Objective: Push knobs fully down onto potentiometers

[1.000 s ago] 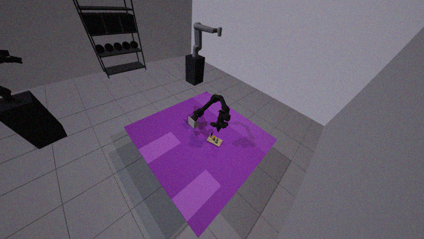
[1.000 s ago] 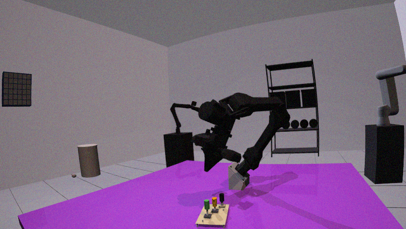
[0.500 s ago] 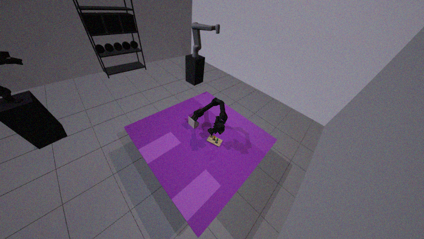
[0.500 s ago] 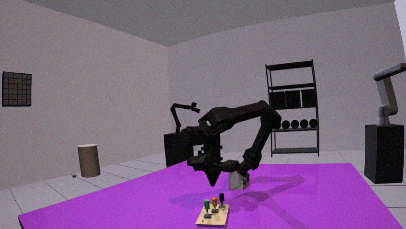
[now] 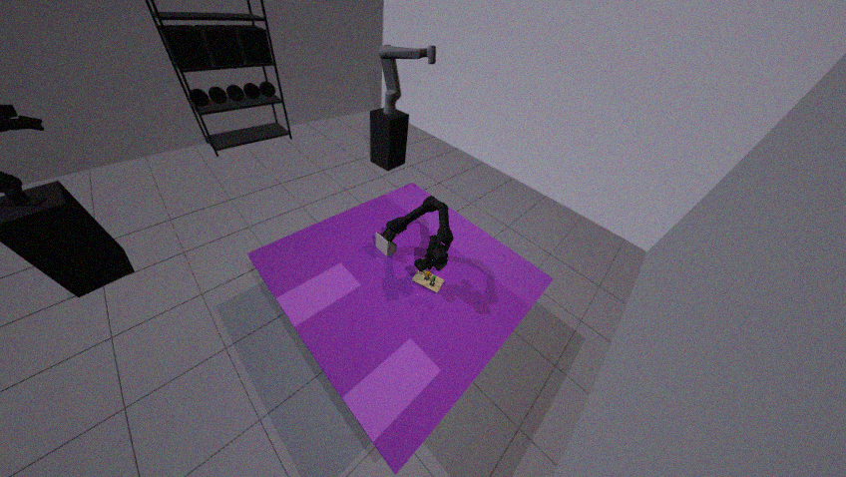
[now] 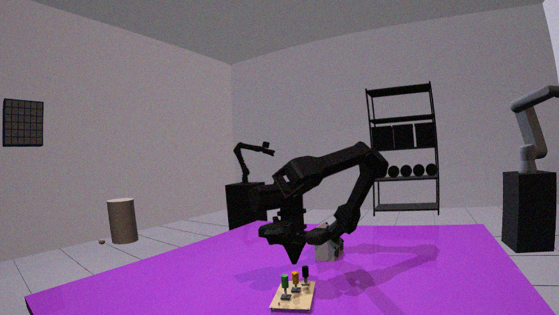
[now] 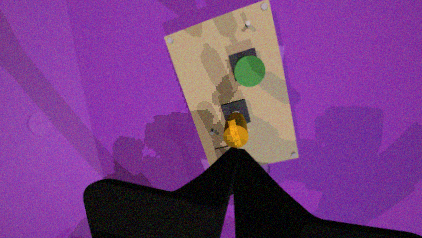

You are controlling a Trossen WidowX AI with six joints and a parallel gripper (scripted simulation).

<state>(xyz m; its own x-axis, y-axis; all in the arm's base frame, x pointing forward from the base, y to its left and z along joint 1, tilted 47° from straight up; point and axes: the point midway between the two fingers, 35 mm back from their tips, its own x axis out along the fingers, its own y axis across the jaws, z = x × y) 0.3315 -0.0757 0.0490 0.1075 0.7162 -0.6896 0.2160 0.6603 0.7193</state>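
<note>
The orange knob is 4 cm below my gripper tip. The rest, counted from my gripper tip: green knob 5 cm ahead, 3 cm below, 1 cm to the right.
</note>
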